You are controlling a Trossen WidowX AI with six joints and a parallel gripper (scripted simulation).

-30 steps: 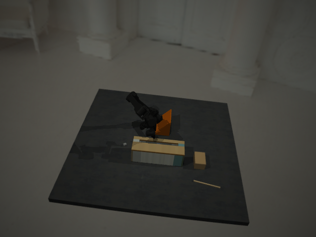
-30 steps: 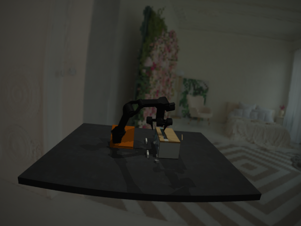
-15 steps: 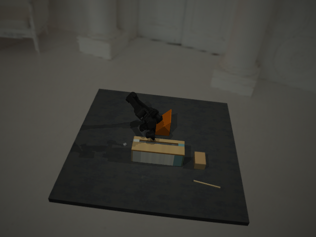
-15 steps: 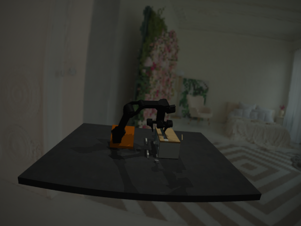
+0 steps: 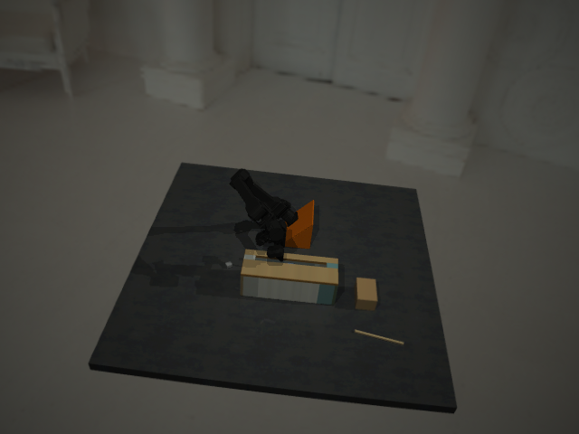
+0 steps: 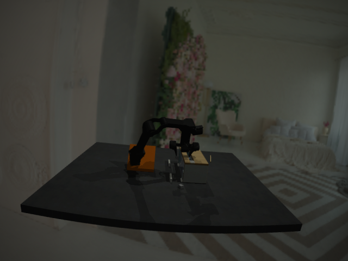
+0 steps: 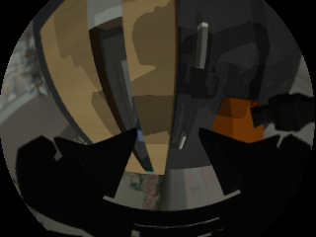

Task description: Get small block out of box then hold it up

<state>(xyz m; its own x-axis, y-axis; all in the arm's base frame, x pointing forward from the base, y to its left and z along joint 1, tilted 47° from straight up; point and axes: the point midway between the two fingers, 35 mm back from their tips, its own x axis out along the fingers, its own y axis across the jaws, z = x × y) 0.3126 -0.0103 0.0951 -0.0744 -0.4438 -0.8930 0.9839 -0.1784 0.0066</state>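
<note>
The small bluish block is 50 mm ahead of my gripper tip, 30 mm to the left of it and 40 mm below it. From my gripper tip the other things lie so: thin stick: 330 mm ahead, 370 mm to the left, 120 mm below; then small grey block: 50 mm behind, 220 mm to the right, 110 mm below; then small tan box: 130 mm ahead, 340 mm to the left, 90 mm below.
</note>
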